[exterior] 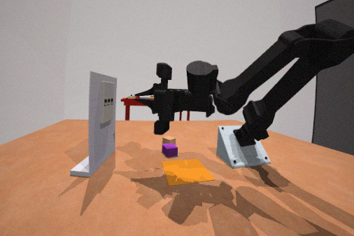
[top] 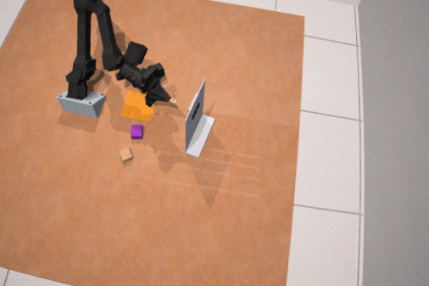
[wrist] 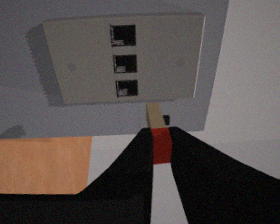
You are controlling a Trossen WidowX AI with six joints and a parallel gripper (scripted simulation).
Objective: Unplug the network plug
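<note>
My gripper tip is 14 cm past the orange marked square, 6 cm to the right of it and 20 cm above it. From my gripper tip the other things lie so: network plug right at my gripper tip; then upright grey panel 9 cm ahead, 2 cm to the right, 8 cm below.
</note>
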